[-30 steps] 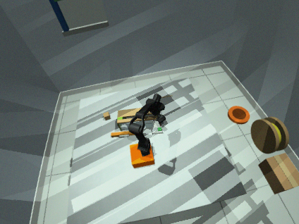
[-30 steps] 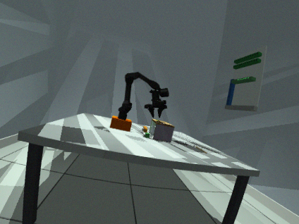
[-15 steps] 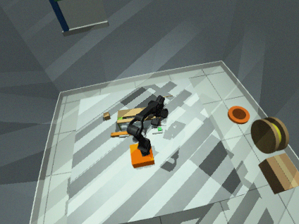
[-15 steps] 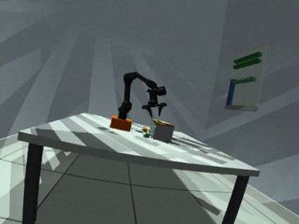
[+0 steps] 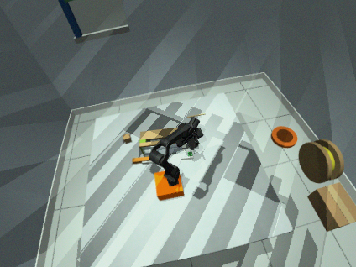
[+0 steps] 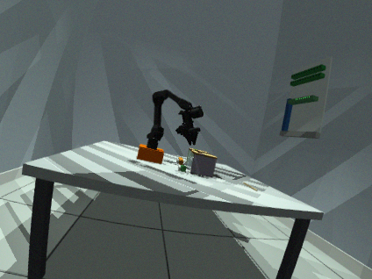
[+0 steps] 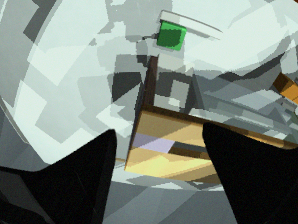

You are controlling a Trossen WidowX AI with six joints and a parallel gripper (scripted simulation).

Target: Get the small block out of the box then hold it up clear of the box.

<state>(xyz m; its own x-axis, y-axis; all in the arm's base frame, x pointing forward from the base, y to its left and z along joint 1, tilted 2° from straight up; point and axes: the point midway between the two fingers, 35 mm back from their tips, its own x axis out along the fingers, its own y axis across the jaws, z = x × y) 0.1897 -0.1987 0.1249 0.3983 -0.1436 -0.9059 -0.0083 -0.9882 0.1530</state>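
The green block lies 150 mm below my gripper tip, 20 mm behind it and 10 mm to the left of it. From my gripper tip the other things lie so: tan block: 440 mm to the left, 330 mm ahead, 140 mm below; then thin stick: 350 mm ahead, 200 mm to the right, 170 mm below; then box: 160 mm to the left, 110 mm below, 110 mm ahead.
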